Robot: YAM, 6 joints.
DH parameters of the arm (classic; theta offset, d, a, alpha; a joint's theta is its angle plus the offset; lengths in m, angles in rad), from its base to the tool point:
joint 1: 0 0.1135 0.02 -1.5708
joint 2: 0 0 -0.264 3.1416
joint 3: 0.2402 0 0.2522 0
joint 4: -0.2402 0 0.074 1.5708
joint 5: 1.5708 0 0 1.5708
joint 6: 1.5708 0.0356 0 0
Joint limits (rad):
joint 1: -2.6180..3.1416
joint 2: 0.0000..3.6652
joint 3: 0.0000..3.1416
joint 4: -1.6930..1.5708
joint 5: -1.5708..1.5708
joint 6: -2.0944..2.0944
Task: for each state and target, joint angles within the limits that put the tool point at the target. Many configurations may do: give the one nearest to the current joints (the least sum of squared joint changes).
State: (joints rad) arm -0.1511 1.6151 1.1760 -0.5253 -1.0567 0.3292
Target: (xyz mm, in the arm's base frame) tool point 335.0 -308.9 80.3
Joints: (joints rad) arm -0.8078 2.3330 1.5105 -0.2928 -0.9352 0.3292
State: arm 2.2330 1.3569 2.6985 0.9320 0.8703 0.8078
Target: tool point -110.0 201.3 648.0
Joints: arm 2.2014 1.6848 2.2327 1.0274 0.9946 0.8078
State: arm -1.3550 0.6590 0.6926 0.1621 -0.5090 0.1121
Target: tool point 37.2 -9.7 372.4
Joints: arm -1.0094 0.1375 0.6221 0.1178 -0.8324 0.1121
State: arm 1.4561 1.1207 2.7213 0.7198 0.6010 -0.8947
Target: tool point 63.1 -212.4 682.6
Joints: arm 1.7820 1.1445 2.7695 0.5362 0.5032 -0.8947
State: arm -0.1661 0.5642 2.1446 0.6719 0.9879 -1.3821
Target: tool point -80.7 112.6 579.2
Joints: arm -1.1559 0.5158 1.5359 0.5820 0.9263 -1.3821
